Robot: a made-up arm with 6 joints. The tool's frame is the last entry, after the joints.
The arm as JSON. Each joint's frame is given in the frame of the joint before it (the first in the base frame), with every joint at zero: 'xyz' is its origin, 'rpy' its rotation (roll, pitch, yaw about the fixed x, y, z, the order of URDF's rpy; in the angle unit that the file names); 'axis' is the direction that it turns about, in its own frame. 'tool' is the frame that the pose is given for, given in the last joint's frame.
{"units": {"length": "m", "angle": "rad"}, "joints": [
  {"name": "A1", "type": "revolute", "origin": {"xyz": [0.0, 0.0, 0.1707], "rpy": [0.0, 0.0, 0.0]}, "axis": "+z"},
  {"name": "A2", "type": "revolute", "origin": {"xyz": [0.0, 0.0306, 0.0], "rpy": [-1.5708, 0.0, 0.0]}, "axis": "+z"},
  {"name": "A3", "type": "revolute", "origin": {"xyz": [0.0, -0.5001, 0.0], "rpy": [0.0, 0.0, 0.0]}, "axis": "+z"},
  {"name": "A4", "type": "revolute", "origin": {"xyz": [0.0, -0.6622, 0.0], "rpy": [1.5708, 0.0, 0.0]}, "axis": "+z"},
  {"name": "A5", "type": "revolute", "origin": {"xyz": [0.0, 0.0, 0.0], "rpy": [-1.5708, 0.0, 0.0]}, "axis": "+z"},
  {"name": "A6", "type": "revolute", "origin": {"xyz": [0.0, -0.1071, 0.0], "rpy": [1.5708, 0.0, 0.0]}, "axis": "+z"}
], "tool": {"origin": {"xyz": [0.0, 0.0, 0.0], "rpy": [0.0, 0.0, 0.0]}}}
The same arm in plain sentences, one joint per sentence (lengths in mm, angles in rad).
The arm has six revolute joints in a row. What follows holds with every joint at zero, and every direction is one of the base frame's. The first joint sits 170.7 mm along +z from the base frame's origin and rotates about +z. The second joint sits 30.6 mm along +y from the first joint and rotates about +y. The third joint sits 500.1 mm along +z from the second joint and rotates about +y. The fourth joint sits 662.2 mm along +z from the third joint and rotates about +z. The fifth joint sits at the same point as the fourth joint and rotates about +y. The sixth joint sits 107.1 mm along +z from the fifth joint and rotates about +z. The tool frame, which is the frame that the pose is given for, sits at the same point as the sixth joint; its axes are parallel to the base frame's.
